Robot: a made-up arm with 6 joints.
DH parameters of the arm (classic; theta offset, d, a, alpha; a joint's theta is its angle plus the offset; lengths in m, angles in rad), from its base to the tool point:
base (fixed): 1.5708 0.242 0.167 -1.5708
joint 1: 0 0.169 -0.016 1.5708
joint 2: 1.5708 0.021 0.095 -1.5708
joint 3: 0 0.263 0.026 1.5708
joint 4: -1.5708 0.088 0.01 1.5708
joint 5: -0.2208 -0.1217 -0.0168 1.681
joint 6: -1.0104 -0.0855 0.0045 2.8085
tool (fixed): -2.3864 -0.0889 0 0
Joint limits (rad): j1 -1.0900..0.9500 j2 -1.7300..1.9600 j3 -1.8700..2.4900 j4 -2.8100..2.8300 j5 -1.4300..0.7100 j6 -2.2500..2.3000
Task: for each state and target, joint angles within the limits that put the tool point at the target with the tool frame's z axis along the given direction. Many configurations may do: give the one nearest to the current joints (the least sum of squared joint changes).
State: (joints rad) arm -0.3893 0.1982 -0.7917 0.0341 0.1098 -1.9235
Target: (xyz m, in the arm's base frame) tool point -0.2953 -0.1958 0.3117 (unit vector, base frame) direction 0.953 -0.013 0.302
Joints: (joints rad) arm -0.4340 0.0482 -0.8523 0.0610 0.1065 -1.9466
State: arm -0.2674 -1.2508 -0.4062 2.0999 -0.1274 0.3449
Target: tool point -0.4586 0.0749 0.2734 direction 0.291 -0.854 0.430
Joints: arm -0.1549 -1.3624 -0.7119 2.8300 0.3283 0.7215
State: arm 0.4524 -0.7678 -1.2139 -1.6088 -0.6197 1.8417
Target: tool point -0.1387 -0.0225 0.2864 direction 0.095 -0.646 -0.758
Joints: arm 0.2118 -0.0013 -1.4822 -2.1554 -1.0679 1.9305
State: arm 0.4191 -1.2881 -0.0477 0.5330 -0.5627 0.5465
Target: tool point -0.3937 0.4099 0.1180 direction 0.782 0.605 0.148
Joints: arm 0.6307 -1.7300 0.4386 0.1517 -0.8248 0.3800
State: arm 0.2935 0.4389 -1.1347 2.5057 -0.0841 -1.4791
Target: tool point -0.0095 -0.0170 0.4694 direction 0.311 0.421 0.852
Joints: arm 0.9442 0.3492 -0.9641 2.8300 -0.7150 -1.9073
